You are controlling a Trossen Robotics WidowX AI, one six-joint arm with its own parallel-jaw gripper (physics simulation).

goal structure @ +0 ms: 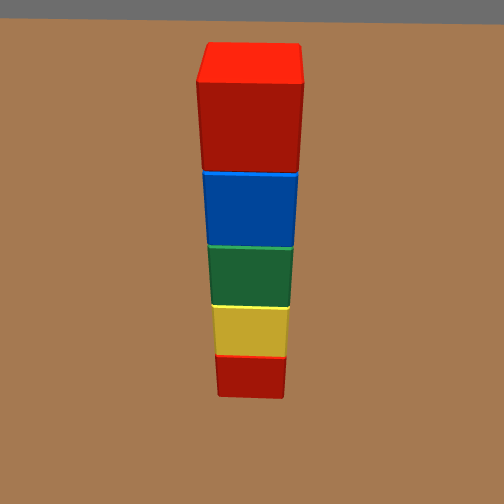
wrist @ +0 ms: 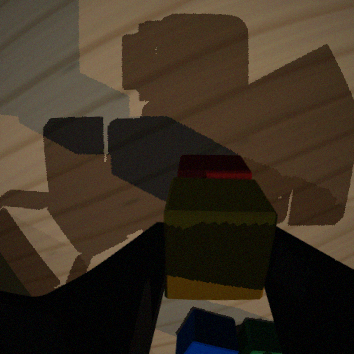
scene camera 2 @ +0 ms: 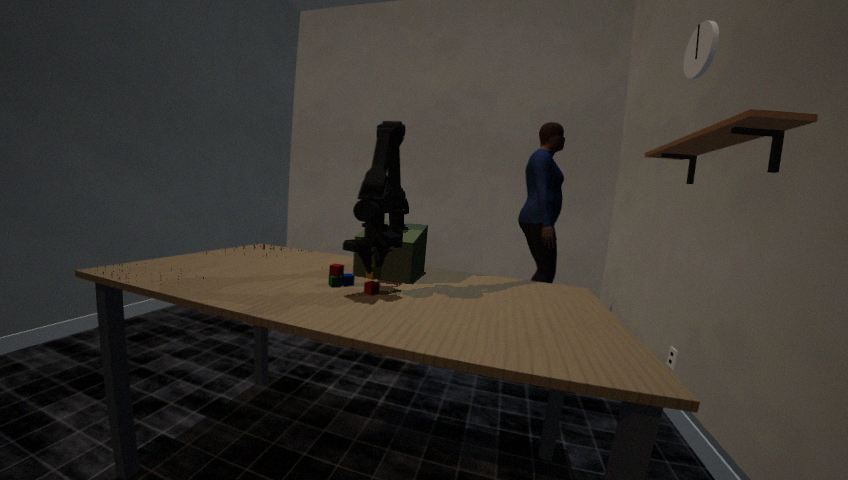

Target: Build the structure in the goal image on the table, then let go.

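Seen in the pictures: gripper, between the fingertips: (wrist: 214,234) (scene camera 2: 373,272); arm's base, origin of its link: (scene camera 2: 396,227).
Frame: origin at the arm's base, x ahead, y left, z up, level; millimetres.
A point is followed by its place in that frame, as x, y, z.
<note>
My gripper (scene camera 2: 372,272) @[304, -18, -115] (wrist: 214,234) @[304, -18, -115] is shut on a yellow block (scene camera 2: 369,275) @[318, -26, -122] (wrist: 218,250) @[307, -15, -98], held low over the table; whether it touches the table cannot be told. A loose red cube (scene camera 2: 371,288) @[325, -17, -158] (wrist: 215,167) @[315, -7, -151] sits on the table (scene camera 2: 505,339) @[551, 334, -179] beside it, partly hidden behind the yellow block in the wrist view. A green cube (scene camera 2: 335,281) @[284, -140, -160] (wrist: 260,335) @[276, -130, -162] stands on the table with another red cube (scene camera 2: 336,269) @[278, -140, -123] on top. A blue cube (scene camera 2: 348,279) @[256, -107, -157] (wrist: 207,336) @[251, -99, -154] lies right beside the green one.
A large green box (scene camera 2: 411,261) @[155, 81, -99] stands close behind and to the right of the gripper in the scene view; its edge (wrist: 9,277) @[142, 2, -171] shows at the lower left of the wrist view. Small dark specks lie at the table's far left. A person (scene camera 2: 541,190) stands behind the table.
</note>
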